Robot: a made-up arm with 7 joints.
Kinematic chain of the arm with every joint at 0, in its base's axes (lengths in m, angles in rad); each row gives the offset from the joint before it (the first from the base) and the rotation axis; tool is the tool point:
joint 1: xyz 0 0.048 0 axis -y
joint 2: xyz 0 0.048 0 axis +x
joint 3: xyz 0 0 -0.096 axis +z
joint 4: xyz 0 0 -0.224 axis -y
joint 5: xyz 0 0 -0.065 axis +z
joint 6: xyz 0 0 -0.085 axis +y
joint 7: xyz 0 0 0 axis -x
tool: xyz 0 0 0
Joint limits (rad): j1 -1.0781..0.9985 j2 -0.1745..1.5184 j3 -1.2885..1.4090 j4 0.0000..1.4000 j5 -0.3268..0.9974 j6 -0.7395..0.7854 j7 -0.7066..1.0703
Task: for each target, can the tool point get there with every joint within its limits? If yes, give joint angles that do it. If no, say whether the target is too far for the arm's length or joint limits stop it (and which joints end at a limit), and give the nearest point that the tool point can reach.
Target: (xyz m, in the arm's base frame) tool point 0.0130 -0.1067 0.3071
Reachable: no: joint limits stop it (at a limit: joint 1, joint 2, joint 4) | nearest point 0.3329 -0.0585 -0.0808 | short by 0.505 m
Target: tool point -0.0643 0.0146 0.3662
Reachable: no: joint limits stop it (at a limit: joint 1, joint 2, joint 4) | nearest point -0.0089 0.4462 0.1359 | short by 0.492 m
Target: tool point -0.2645 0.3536 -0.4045
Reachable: no: too far | nearest point -0.2270 0.3171 -0.3471 | short by 0.078 m
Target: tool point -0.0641 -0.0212 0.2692
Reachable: no: joint limits stop it (at a limit: joint 1, joint 2, joint 4) | nearest point -0.0166 0.4465 0.1345 | short by 0.489 m
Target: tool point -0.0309 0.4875 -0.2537
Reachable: yes | joints -0.2264 1.0358 -0.6171 0.2210 0.0061 -0.1446 -0.4248
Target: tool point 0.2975 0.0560 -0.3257
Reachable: yes | joints 0.5832 0.0761 -0.8142 0.7337 0.7093 0.3796 -0.4723
